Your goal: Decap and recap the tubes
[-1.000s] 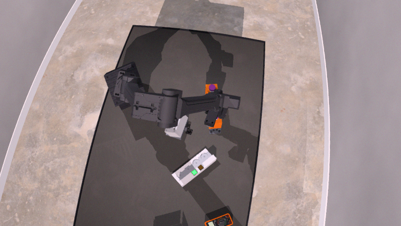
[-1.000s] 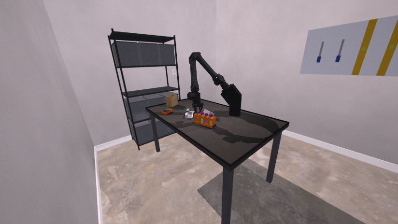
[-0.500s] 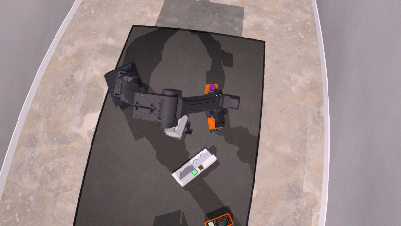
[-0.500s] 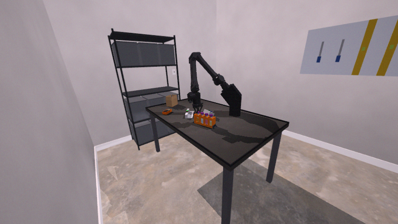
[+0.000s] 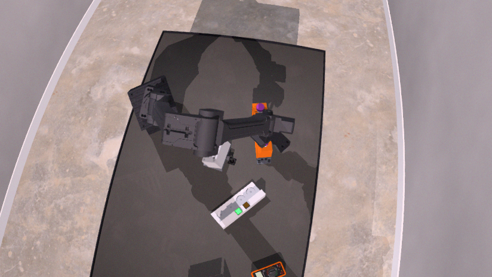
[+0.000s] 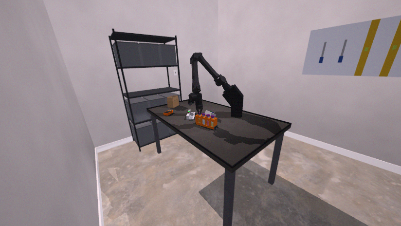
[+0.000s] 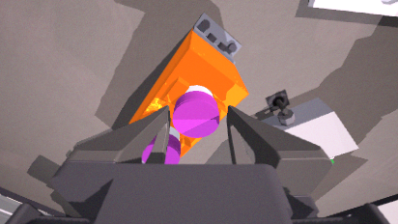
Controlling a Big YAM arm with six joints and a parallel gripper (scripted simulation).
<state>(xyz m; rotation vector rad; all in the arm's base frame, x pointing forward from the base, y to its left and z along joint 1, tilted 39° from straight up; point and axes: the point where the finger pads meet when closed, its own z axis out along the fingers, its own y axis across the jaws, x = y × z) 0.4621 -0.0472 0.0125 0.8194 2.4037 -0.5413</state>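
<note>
Now: hand right at the cap. The rest, counted from my hand: green key (22 cm behind, 5 cm to the right, 5 cm below); blue key (21 cm behind, 5 cm below); key housing (20 cm behind, 6 cm below, 3 cm to the right).
</note>
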